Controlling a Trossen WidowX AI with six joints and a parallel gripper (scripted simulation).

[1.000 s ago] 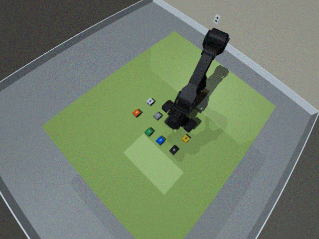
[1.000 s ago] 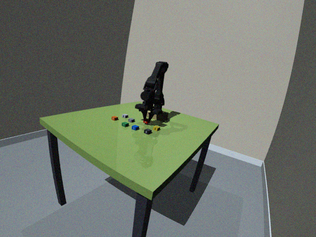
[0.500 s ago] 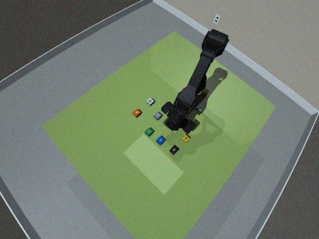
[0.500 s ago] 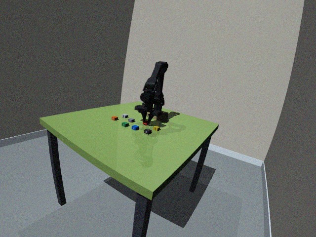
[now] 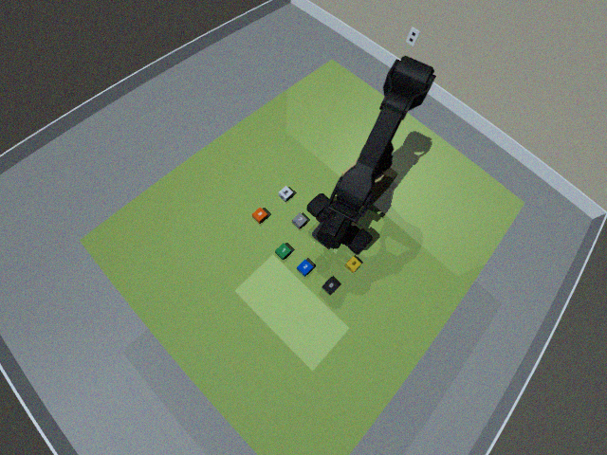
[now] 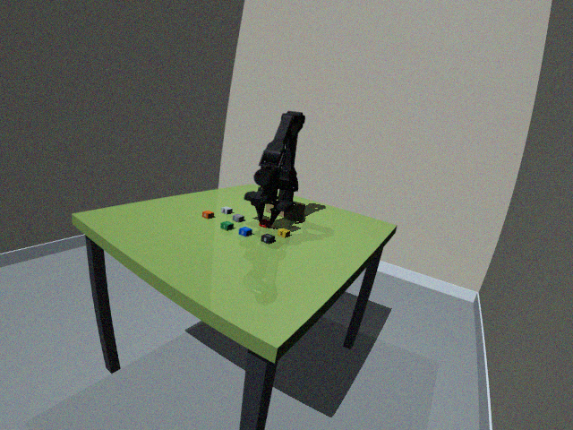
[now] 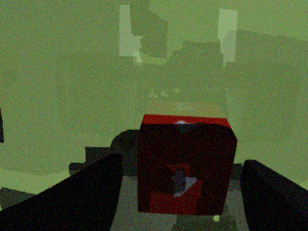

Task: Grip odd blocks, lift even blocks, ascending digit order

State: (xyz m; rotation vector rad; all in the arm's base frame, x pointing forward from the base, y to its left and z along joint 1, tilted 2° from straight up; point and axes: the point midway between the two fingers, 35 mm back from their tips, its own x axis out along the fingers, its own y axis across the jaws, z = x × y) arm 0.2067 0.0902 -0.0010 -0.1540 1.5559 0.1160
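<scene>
My gripper tip is now right at the red block. From my gripper tip the other things lie so: yellow block: 100 mm to the left, 10 mm ahead; then blue block: 130 mm ahead, 30 mm to the left; then grey block: 90 mm to the right, 60 mm ahead.
</scene>
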